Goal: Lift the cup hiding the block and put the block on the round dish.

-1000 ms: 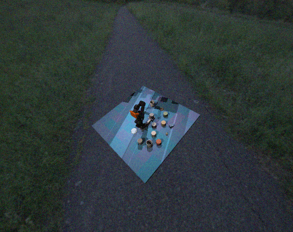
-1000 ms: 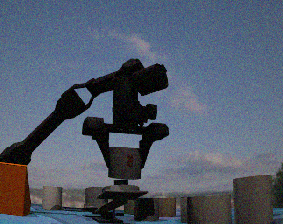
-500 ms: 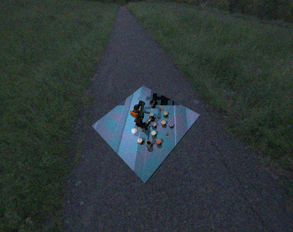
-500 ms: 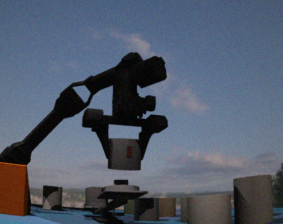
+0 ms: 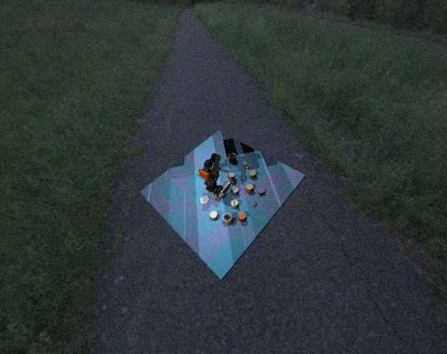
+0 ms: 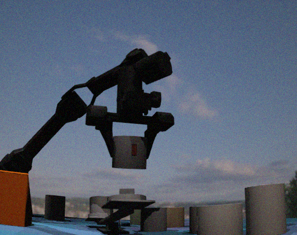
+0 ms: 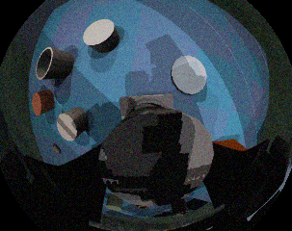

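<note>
Right now my gripper tip is 80 mm above the block and 10 mm to the right of it. The rest, counted from my gripper tip: balance beam (140 mm to the left, 140 mm below); round dish (160 mm below, 110 mm behind, 80 mm to the right); balance (140 mm to the left, 130 mm below, 10 mm behind).
</note>
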